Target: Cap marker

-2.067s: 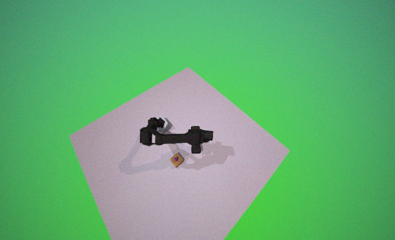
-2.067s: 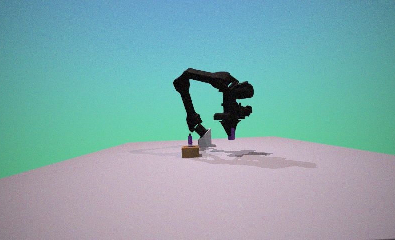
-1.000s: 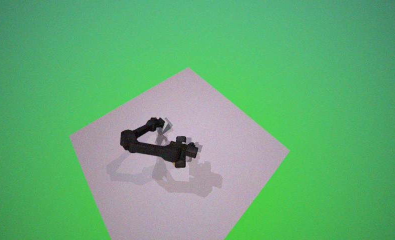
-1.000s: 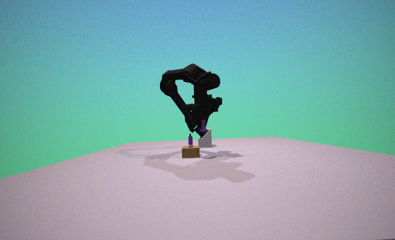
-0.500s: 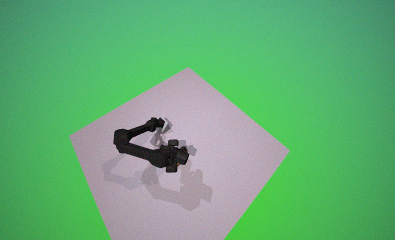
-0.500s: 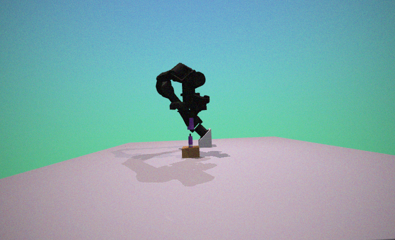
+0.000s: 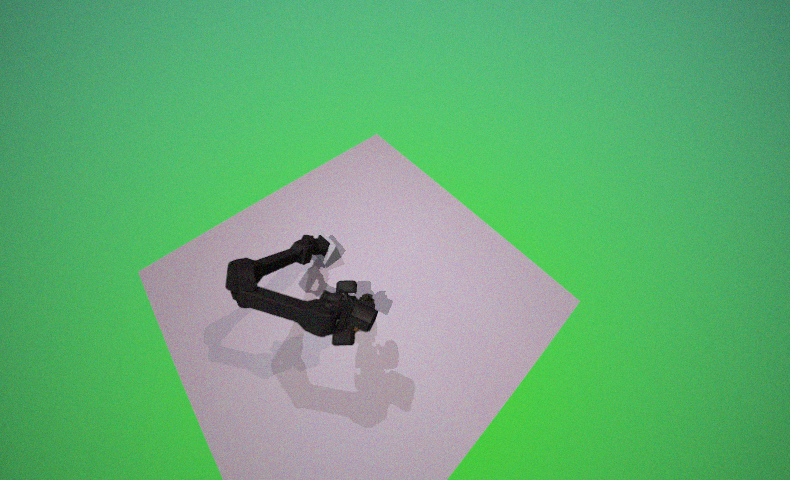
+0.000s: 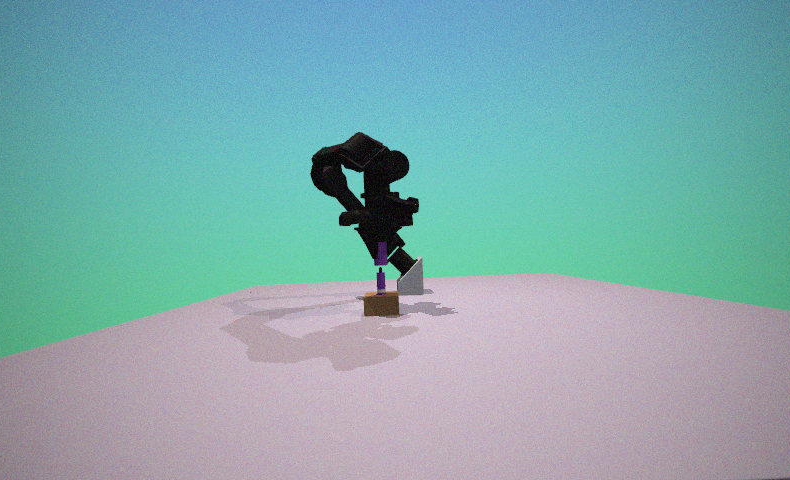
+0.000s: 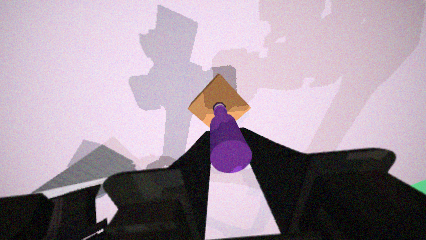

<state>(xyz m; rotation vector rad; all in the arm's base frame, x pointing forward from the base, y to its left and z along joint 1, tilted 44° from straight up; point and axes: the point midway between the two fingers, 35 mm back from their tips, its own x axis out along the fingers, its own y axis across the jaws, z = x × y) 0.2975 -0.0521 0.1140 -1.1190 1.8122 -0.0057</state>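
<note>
The purple marker lies 40 mm below my gripper tip. From my gripper tip the other things lie so: purple cap (10 mm above); then orange-brown holder block (100 mm below).
</note>
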